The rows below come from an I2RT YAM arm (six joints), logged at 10 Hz.
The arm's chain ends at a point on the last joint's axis. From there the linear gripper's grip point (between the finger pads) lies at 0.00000 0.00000 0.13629 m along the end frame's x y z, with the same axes.
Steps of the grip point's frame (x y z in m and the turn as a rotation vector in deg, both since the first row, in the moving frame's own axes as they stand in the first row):
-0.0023, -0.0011, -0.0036, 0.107, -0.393, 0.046
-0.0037, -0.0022, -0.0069, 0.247, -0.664, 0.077
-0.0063, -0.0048, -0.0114, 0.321, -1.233, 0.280
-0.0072, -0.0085, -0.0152, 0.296, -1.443, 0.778
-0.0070, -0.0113, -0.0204, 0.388, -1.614, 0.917
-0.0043, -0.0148, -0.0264, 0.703, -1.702, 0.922
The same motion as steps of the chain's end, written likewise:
-0.0014, -0.0008, -0.0036, 0.107, -0.393, 0.046
-0.0021, -0.0016, -0.0069, 0.247, -0.664, 0.077
-0.0034, -0.0040, -0.0114, 0.321, -1.233, 0.280
-0.0038, -0.0078, -0.0152, 0.296, -1.443, 0.778
-0.0032, -0.0103, -0.0203, 0.388, -1.614, 0.917
-0.0003, -0.0131, -0.0263, 0.703, -1.702, 0.922

